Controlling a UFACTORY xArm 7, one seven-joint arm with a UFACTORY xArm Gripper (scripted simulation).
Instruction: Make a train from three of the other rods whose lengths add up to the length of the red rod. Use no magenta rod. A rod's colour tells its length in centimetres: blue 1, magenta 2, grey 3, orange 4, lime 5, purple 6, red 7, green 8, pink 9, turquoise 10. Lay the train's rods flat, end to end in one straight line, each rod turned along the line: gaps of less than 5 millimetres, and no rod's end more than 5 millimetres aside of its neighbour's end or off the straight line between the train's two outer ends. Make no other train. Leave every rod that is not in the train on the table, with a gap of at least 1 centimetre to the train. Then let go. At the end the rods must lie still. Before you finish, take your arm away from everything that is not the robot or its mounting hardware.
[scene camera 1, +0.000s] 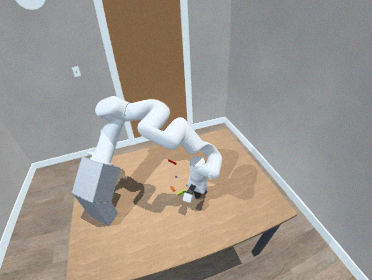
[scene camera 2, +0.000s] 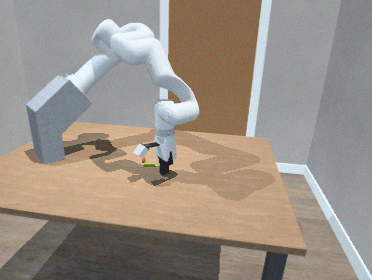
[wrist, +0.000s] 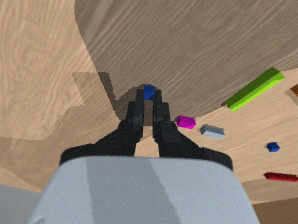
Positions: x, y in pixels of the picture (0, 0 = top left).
Labels:
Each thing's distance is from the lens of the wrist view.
my gripper (wrist: 148, 100): 14 cm
lime rod (wrist: 272, 76): 16 cm

